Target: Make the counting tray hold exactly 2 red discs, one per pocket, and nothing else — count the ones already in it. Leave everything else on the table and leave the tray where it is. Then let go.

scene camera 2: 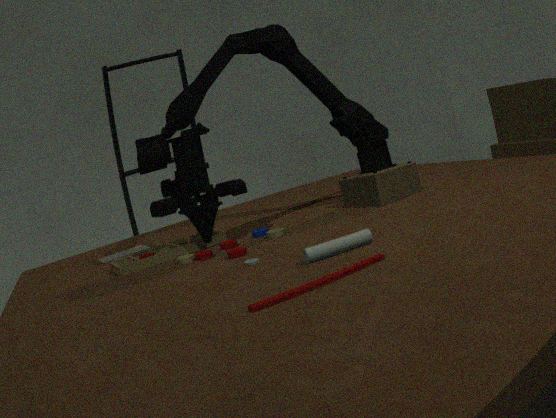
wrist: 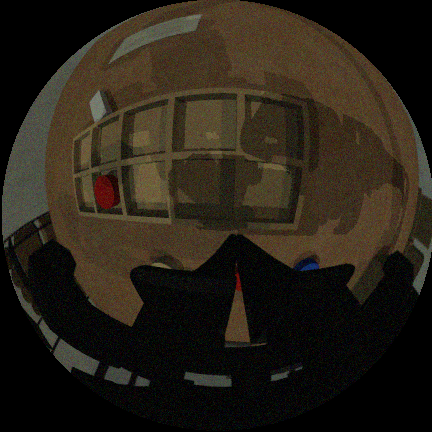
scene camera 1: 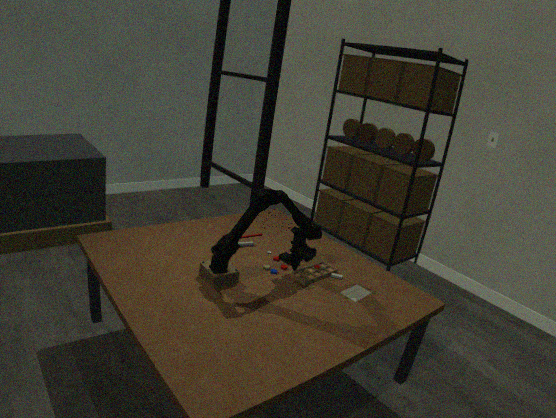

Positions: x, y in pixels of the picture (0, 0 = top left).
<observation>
My gripper [scene camera 2: 208, 242] is shut and holds nothing. A red rod [scene camera 2: 335, 276] rests on the table. A paper card [wrist: 186, 24] rests on the table.
</observation>
